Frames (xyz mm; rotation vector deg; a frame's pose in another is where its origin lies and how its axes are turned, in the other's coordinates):
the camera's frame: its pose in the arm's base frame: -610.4 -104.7 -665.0 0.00 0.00 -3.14
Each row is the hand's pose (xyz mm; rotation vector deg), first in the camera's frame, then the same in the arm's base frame.
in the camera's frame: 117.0 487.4 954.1 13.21 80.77 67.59
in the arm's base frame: -466.9 375.6 289.1 15.33 79.93 65.01
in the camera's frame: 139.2 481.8 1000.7 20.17 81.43 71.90
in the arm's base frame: -445.0 368.8 335.7 22.26 80.36 69.35
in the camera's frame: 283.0 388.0 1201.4 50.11 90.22 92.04
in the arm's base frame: -306.6 267.2 536.4 52.14 88.10 89.84
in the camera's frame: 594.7 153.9 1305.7 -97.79 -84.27 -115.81
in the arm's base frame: -8.2 16.4 640.7 -101.18 -82.47 -117.34
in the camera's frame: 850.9 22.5 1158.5 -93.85 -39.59 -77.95
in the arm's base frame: 240.5 -128.8 493.5 -95.56 -37.26 -80.18
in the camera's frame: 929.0 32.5 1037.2 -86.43 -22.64 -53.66
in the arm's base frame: 319.0 -123.1 372.2 -87.42 -20.36 -56.12
